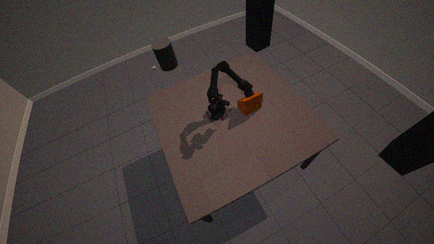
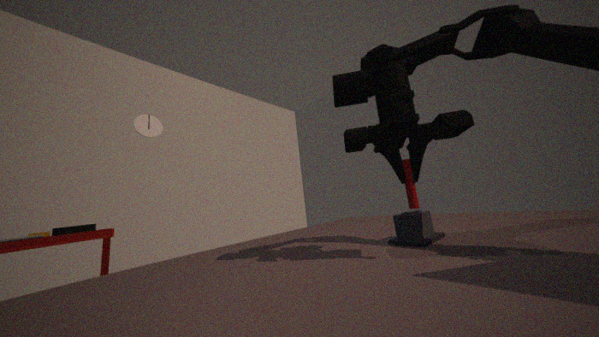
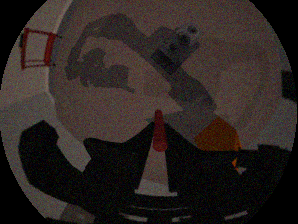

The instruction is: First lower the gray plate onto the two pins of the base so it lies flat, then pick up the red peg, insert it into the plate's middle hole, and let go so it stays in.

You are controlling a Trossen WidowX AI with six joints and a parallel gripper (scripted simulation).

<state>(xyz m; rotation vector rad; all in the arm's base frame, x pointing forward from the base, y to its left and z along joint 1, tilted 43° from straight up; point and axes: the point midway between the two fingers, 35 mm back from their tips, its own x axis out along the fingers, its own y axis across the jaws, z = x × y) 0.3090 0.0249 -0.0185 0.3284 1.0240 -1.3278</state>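
My gripper tip is now 40 mm short of the gray plate, 140 mm to the left of it and 70 mm above it. Also, from my gripper tip: red peg (right at my gripper tip); then dark flat base (40 mm ahead, 140 mm to the right, 110 mm below).
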